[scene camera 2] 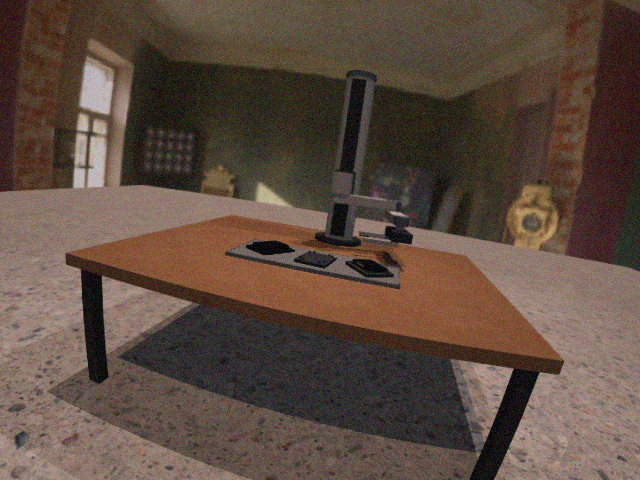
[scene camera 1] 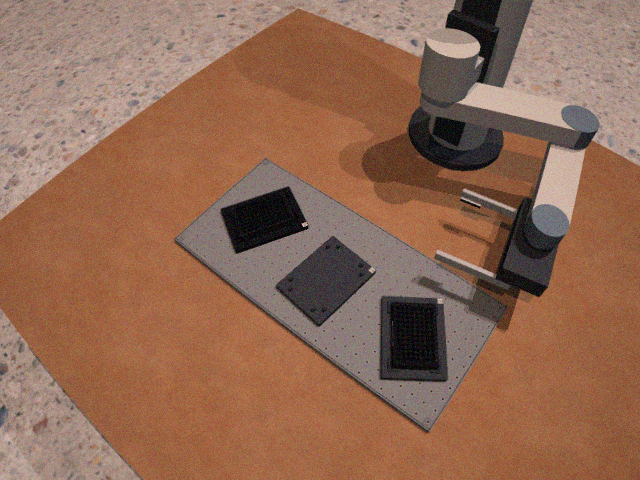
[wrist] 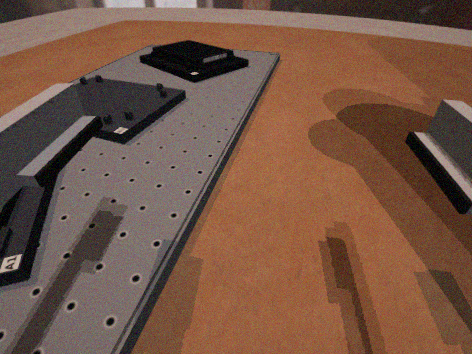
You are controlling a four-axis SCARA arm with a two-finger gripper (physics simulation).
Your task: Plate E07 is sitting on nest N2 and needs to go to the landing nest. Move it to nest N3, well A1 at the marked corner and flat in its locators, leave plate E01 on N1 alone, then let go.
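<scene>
The gripper [scene camera 1: 453,225] [scene camera 2: 363,237] [wrist: 252,145] is open and empty, with its fingers wide apart above the right back edge of the grey board. A dark plate [scene camera 1: 413,335] [scene camera 2: 368,267] lies on the right-hand nest; the near finger partly hides that nest in the wrist view, where its A1 tag shows. A black plate [scene camera 1: 263,218] [scene camera 2: 268,246] [wrist: 187,48] lies on the left-hand nest. Plate names are not legible, so I cannot tell which is E07 or E01. The middle nest [scene camera 1: 325,279] [scene camera 2: 315,258] [wrist: 145,105] is bare, with small locators and a white corner tag.
The perforated grey board [scene camera 1: 341,222] [scene camera 2: 338,266] [wrist: 200,130] carries all three nests, each turned differently, on the orange-brown table [scene camera 1: 155,129] [scene camera 2: 206,284] [wrist: 280,225]. The arm's round dark base [scene camera 1: 454,157] [scene camera 2: 336,239] stands behind the board. Shadows of the arm cross the table.
</scene>
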